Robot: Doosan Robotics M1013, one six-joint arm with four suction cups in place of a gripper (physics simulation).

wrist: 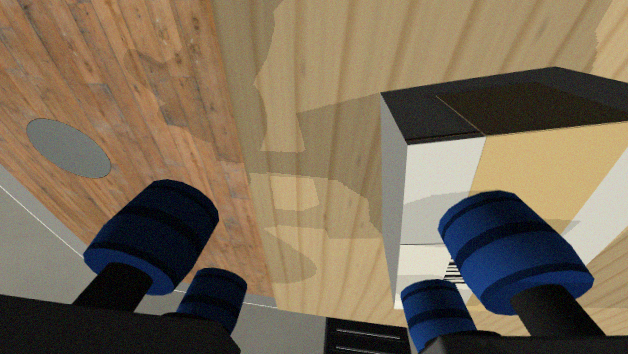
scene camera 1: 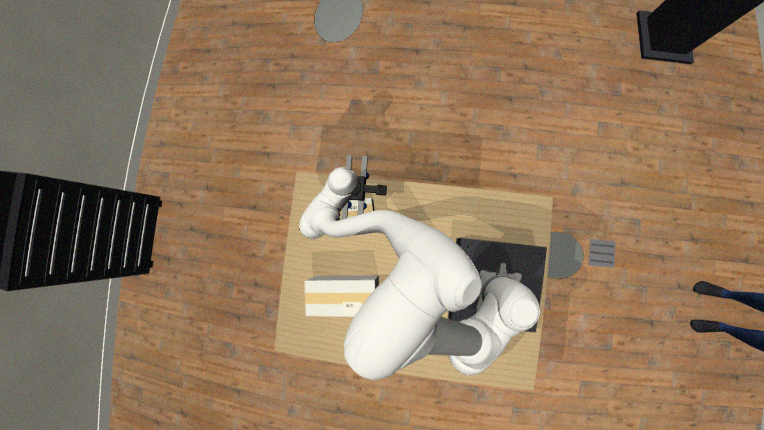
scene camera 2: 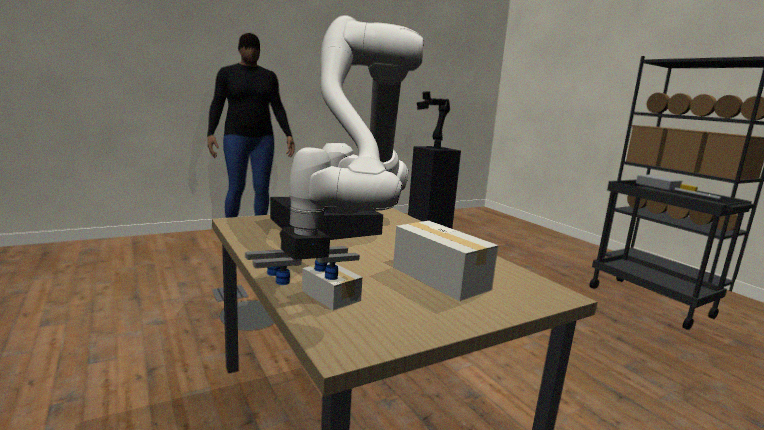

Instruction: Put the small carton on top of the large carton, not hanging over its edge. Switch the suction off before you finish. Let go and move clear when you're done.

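Frame: origin at the arm's base, x ahead, y down, z left, level; millimetres.
Seen in the pictures: hand, tool point: [wrist: 324, 259] [scene camera 2: 302, 275]; arm's base, link origin: [scene camera 1: 498, 291].
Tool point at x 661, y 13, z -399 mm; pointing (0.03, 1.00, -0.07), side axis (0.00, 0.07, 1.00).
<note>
Offsets run from my tool point to a thing's top centre. Level surfaces: height alone.
The small carton @(dx -6, dy +8, dz +93 mm) [scene camera 1: 368, 209] [scene camera 2: 316, 291] [wrist: 440, 170], white with a tan tape strip and a label, stands upright on the table @(dy +81 mm) [scene camera 1: 299, 336] [scene camera 2: 427, 331] [wrist: 325, 50] near one long edge. My suction gripper [scene camera 1: 357, 189] [scene camera 2: 304, 269] [wrist: 327, 272] has four blue cups. Two cups are over one end of its top, very close to it or touching; the other two are off its side, toward the table edge. The carton is not stuck to the cups. The large carton @(dx +17, dy -70, dz +483 mm) [scene camera 1: 326, 309] [scene camera 2: 433, 261] stands apart on the table, upright, its top partly hidden by my arm in scene camera 1.
A black base block [scene camera 1: 513, 253] [scene camera 2: 350, 223] is at the table's other end. Beyond the table are a person [scene camera 2: 250, 101], a black pedestal [scene camera 2: 435, 184] with a small arm, a cart [scene camera 2: 678, 194] and a shelf rack [scene camera 2: 638, 88].
</note>
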